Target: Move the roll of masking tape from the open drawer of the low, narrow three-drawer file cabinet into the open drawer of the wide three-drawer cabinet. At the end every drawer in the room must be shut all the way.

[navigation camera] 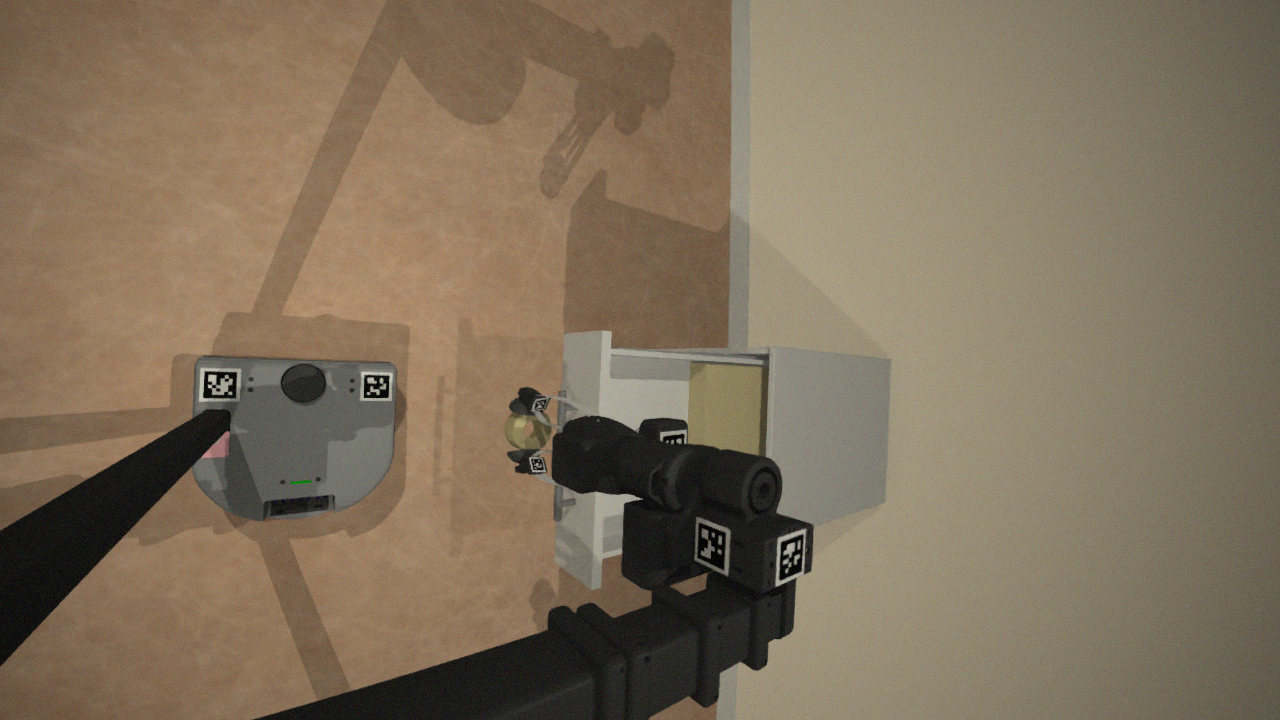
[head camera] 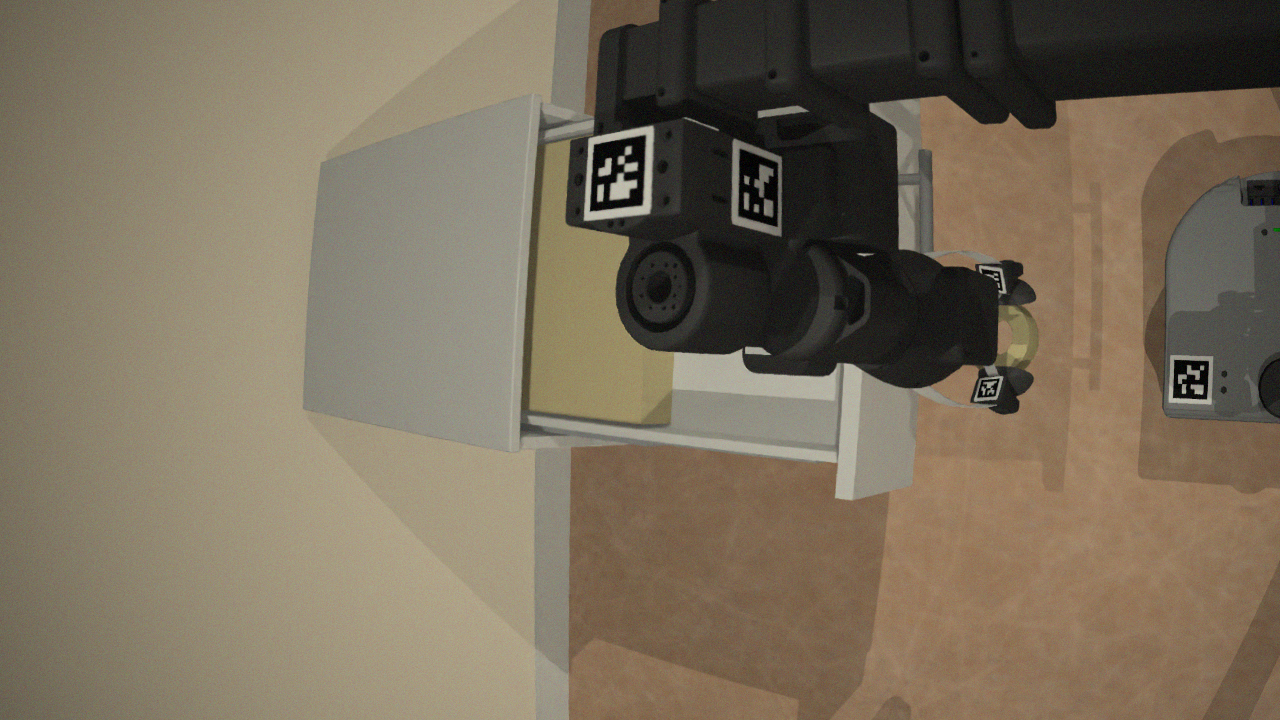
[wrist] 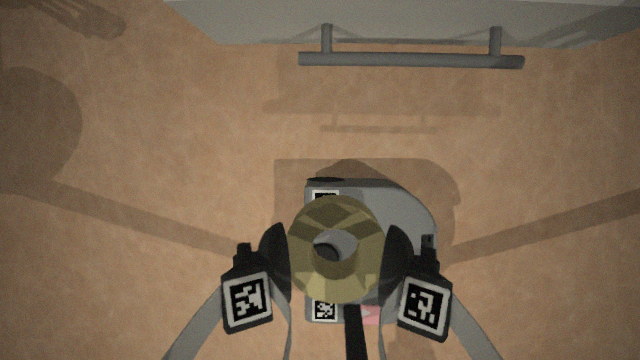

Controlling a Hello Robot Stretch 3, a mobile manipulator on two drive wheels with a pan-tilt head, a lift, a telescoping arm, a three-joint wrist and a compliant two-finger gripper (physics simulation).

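Frame: origin at the robot's base, x right, y down, z ahead, level; centimetres.
Seen in the pictures: gripper, fingertip midpoint: [navigation camera: 518, 428] [head camera: 1015, 338] [wrist: 335, 250]; robot's base at its link origin: [navigation camera: 303, 381] [wrist: 326, 237].
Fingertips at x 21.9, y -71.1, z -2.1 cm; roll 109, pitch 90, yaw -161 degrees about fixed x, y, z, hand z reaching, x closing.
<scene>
Offsets run from my fingertips to a thing's top centre. "pt": to the spot under its first point.
My gripper [head camera: 1013, 338] [navigation camera: 525, 430] [wrist: 335, 250] is shut on the yellowish roll of masking tape {dx +0.7, dy -2.6, dz +0.0 cm} [head camera: 1029, 338] [navigation camera: 512, 431] [wrist: 335, 291], with one finger on each side of it. The roll hangs in the air just outside the front of an open drawer [head camera: 872, 447] [navigation camera: 581, 376] [wrist: 400, 20], past its bar handle {pt dx +13.3, dy +14.1, dz -13.1 cm} [head camera: 925, 197] [navigation camera: 559, 505] [wrist: 410, 60]. The drawer belongs to the grey, narrow cabinet {pt dx +80.5, dy +6.6, dz -6.0 cm} [head camera: 416, 286] [navigation camera: 832, 429] and is pulled far out. My wrist and arm are over the drawer and hide part of it. The wide cabinet does not show.
A yellow block {pt dx +56.2, dy +13.9, dz -4.6 cm} [head camera: 581, 295] [navigation camera: 729, 394] fills the rear of the open drawer. My grey base [head camera: 1208, 313] [navigation camera: 268, 438] [wrist: 410, 205] stands on the brown floor in front of the cabinet. A beige wall [head camera: 179, 537] [navigation camera: 1029, 223] runs behind the cabinet.
</scene>
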